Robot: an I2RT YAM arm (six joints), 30 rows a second.
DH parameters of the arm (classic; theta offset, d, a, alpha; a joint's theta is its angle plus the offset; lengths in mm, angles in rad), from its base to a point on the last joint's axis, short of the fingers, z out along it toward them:
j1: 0 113.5 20 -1.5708
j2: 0 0 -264 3.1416
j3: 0.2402 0 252.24 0
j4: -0.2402 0 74 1.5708
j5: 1.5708 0 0 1.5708
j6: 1.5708 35.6 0 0
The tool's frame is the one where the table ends.
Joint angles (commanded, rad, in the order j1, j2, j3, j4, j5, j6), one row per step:
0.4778 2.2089 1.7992 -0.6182 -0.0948 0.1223
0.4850 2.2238 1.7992 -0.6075 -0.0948 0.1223
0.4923 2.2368 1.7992 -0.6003 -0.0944 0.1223
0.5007 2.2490 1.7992 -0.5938 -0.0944 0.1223
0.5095 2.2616 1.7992 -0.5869 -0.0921 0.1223
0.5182 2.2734 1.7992 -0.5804 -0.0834 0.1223
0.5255 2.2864 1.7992 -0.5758 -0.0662 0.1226
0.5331 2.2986 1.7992 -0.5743 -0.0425 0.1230
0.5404 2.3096 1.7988 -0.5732 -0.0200 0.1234
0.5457 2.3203 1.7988 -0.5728 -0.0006 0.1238
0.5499 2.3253 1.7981 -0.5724 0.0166 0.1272
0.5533 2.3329 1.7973 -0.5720 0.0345 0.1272
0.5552 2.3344 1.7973 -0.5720 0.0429 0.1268
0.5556 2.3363 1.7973 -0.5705 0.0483 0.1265
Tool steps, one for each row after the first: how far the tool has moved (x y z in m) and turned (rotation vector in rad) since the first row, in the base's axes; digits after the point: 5 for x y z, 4 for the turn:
0.00022 0.00404 -0.00630 -0.0019 0.0037 0.0072
-0.00010 0.00787 -0.01195 -0.0050 0.0087 0.0143
-0.00087 0.01210 -0.01729 -0.0077 0.0137 0.0227
-0.00175 0.01643 -0.02281 -0.0122 0.0177 0.0303
-0.00265 0.02046 -0.02802 -0.0214 0.0188 0.0346
-0.00324 0.02354 -0.03393 -0.0385 0.0190 0.0331
-0.00416 0.02636 -0.03964 -0.0616 0.0183 0.0287
-0.00523 0.02897 -0.04492 -0.0837 0.0175 0.0248
-0.00593 0.03079 -0.04996 -0.1036 0.0180 0.0206
-0.00665 0.03205 -0.05250 -0.1180 0.0158 0.0136
-0.00714 0.03297 -0.05629 -0.1358 0.0147 0.0087
-0.00745 0.03352 -0.05699 -0.1432 0.0120 0.0070
-0.00730 0.03362 -0.05780 -0.1476 0.0099 0.0051

